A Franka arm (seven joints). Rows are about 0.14 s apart.
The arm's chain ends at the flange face. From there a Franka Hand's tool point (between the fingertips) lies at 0.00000 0.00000 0.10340 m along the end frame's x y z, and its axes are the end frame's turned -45 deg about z.
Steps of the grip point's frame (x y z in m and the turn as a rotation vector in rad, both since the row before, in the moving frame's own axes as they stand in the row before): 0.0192, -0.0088, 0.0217, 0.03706, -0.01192, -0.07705; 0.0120, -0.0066, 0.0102, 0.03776, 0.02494, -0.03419; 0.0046, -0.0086, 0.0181, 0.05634, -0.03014, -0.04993; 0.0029, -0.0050, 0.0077, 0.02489, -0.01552, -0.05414; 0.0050, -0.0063, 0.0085, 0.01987, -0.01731, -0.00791; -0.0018, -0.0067, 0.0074, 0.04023, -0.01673, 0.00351; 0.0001, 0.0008, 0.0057, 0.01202, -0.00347, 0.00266; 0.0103, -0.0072, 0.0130, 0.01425, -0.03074, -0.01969
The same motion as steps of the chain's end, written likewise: 0.0110, -0.0181, 0.0218, 0.01778, -0.03463, -0.07705; 0.0048, -0.0086, 0.0103, 0.04434, -0.00907, -0.03419; 0.0035, -0.0076, 0.0183, 0.01853, -0.06115, -0.04993; 0.0015, -0.0050, 0.0077, 0.00663, -0.02857, -0.05414; 0.0018, -0.0078, 0.0085, 0.00181, -0.02629, -0.00791; -0.0019, -0.0017, 0.0075, 0.01662, -0.04028, 0.00351; 0.0018, 0.0011, 0.0057, 0.00605, -0.01095, 0.00266; 0.0055, -0.0136, 0.0131, -0.01166, -0.03181, -0.01969
